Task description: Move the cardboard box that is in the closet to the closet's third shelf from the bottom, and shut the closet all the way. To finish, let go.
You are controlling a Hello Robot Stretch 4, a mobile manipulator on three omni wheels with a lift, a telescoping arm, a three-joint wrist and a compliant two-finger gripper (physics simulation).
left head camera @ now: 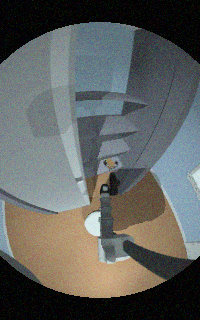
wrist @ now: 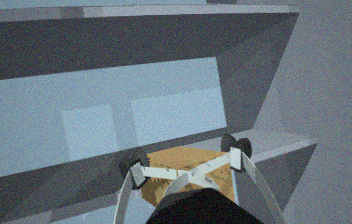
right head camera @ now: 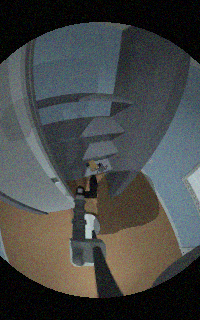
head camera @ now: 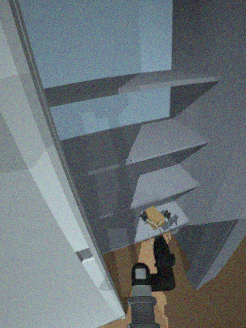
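Pixels of known places: gripper, fingertip midpoint: [left head camera: 110, 160] [wrist: 184, 153] [right head camera: 93, 162] [head camera: 154, 211]; robot's base at its link origin: [left head camera: 97, 222] [right head camera: 86, 225].
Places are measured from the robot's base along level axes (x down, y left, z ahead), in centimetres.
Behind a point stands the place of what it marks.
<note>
The cardboard box [head camera: 156, 216] {x -88.3, y -8.8, z 57.2 cm} [left head camera: 110, 163] {x -88.4, y -8.4, z 56.2 cm} [right head camera: 92, 165] {x -88.4, y -8.1, z 56.4 cm} [wrist: 192, 152] {x -88.3, y -9.4, z 58.6 cm} is a small tan box between the fingertips. My gripper [head camera: 156, 215] {x -87.8, y -8.5, z 60.5 cm} [wrist: 184, 153] {x -87.8, y -8.5, z 60.5 cm} is shut on it, one dark pad at each side. In the wrist view they are in front of a shelf edge, and the gripper's body hides the box's lower part. In the head view the box overlaps the lowest visible shelf [head camera: 179, 210] {x -43.0, y -34.1, z 95.1 cm}. The third visible shelf from the bottom [head camera: 167, 137] {x -111.6, y -18.9, z 90.0 cm} [left head camera: 117, 125] {x -111.6, y -15.3, z 86.4 cm} [right head camera: 102, 126] {x -111.6, y -16.1, z 87.3 cm} is higher up. The closet stands open, its big pale door [head camera: 40, 240] {x -117.4, y 23.7, z 29.5 cm} [left head camera: 30, 165] {x -127.1, y 34.0, z 26.0 cm} at the left.
The top shelf [head camera: 170, 83] {x -141.3, y -16.0, z 76.5 cm} and the second visible shelf from the bottom [head camera: 164, 182] {x -81.1, y -18.4, z 88.1 cm} jut from the closet's right side. A grey panel [head camera: 210, 250] {x -57.4, y -40.6, z 53.5 cm} stands low at the right. A handle [head camera: 84, 255] {x -102.4, y 17.0, z 33.0 cm} is on the left door. My arm [left head camera: 106, 215] {x -99.2, y -0.4, z 10.9 cm} [right head camera: 79, 215] {x -99.2, y -0.8, z 12.4 cm} reaches over the brown floor [left head camera: 50, 245] {x 2.8, y 81.7, z -56.2 cm}.
</note>
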